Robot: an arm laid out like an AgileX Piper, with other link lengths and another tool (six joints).
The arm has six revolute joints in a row. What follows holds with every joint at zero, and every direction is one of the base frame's. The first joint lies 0.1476 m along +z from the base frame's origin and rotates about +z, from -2.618 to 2.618 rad. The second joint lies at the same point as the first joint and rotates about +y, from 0 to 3.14 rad. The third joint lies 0.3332 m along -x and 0.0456 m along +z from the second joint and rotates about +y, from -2.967 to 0 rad. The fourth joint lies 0.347 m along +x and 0.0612 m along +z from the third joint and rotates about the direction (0.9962, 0, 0.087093), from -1.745 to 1.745 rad. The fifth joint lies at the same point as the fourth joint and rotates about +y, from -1.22 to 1.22 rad. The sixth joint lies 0.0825 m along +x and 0.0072 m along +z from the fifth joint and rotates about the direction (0.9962, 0, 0.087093), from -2.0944 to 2.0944 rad. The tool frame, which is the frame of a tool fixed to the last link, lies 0.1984 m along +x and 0.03 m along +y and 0.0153 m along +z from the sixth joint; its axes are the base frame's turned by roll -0.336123, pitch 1.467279 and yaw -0.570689 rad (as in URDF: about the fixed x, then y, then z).
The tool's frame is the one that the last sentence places.
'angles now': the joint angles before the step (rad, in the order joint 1, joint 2, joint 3, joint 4, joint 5, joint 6). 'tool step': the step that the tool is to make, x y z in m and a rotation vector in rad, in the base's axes. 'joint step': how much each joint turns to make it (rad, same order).
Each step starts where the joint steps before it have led.
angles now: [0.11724 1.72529 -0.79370 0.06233 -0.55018 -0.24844]
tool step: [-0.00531 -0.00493 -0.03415 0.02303 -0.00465 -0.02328]
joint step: [0.00001 0.07366 0.04468 0.01522 -0.12512 0.02068]
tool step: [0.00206 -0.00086 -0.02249 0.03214 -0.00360 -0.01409]
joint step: [-0.00002 0.06963 0.00386 -0.00004 -0.07912 0.03828]
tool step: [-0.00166 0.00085 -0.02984 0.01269 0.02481 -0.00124]
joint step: [0.00003 0.06870 0.00002 -0.00805 -0.04449 0.02327]
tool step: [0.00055 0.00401 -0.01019 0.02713 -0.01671 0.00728]
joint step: [-0.00068 0.04597 -0.00001 -0.02364 -0.06412 0.04027]
